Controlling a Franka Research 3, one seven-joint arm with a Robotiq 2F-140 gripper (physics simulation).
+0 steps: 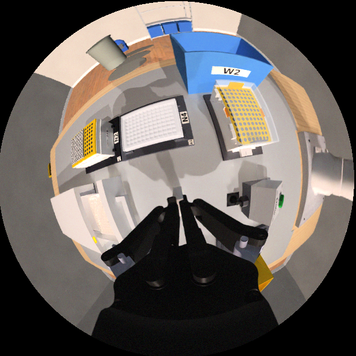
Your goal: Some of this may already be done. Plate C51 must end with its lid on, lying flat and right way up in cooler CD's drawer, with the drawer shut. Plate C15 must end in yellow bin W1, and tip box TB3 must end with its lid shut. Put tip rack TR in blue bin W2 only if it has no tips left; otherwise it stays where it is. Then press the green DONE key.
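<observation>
My gripper [178,192] is shut and empty over the grey table. The white cooler [72,212] is at the left; its drawer [115,197] stands open, showing a pale speckled inside. A white plate [152,125] lies in the black nest N4; its plate label cannot be read. A yellow-topped tip rack [85,145] stands by the N2 label, part of its grid pale and part dark holes. A tip box [246,115] with a yellow grid and clear walls stands in front of blue bin W2 [200,70]; its lid state is unclear. Yellow bin W1 [265,275] is partly hidden. The green key [281,201] is at the right.
A grey box [261,200] carries the green key, with a small black fitting [233,199] beside it. The robot's pale base [332,172] is at the far right. A grey waste basket [107,52] stands beyond the table's back edge. My fingers and linkage hide the near table area.
</observation>
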